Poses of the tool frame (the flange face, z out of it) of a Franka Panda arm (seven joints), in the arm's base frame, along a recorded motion.
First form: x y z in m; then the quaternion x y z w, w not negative.
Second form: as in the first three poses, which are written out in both.
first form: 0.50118, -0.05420, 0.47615, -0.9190, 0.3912, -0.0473, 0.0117
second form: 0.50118, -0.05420, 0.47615, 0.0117, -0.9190, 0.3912, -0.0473
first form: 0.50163, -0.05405, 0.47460, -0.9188, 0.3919, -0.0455, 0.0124
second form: 0.50163, -0.05405, 0.47460, 0.0124, -0.9188, 0.3919, -0.0455
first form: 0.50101, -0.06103, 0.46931, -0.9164, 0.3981, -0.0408, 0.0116
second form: 0.50101, -0.06103, 0.46931, 0.0116, -0.9164, 0.3981, -0.0408
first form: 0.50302, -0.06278, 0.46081, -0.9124, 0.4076, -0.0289, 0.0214
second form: 0.50302, -0.06278, 0.46081, 0.0214, -0.9124, 0.4076, -0.0289
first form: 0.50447, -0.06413, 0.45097, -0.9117, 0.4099, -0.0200, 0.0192
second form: 0.50447, -0.06413, 0.45097, 0.0192, -0.9117, 0.4099, -0.0200
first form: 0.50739, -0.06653, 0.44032, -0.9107, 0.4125, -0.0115, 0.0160
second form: 0.50739, -0.06653, 0.44032, 0.0160, -0.9107, 0.4125, -0.0115
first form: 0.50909, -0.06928, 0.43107, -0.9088, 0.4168, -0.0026, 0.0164
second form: 0.50909, -0.06928, 0.43107, 0.0164, -0.9088, 0.4168, -0.0026
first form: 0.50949, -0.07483, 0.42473, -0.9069, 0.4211, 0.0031, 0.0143
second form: 0.50949, -0.07483, 0.42473, 0.0143, -0.9069, 0.4211, 0.0031
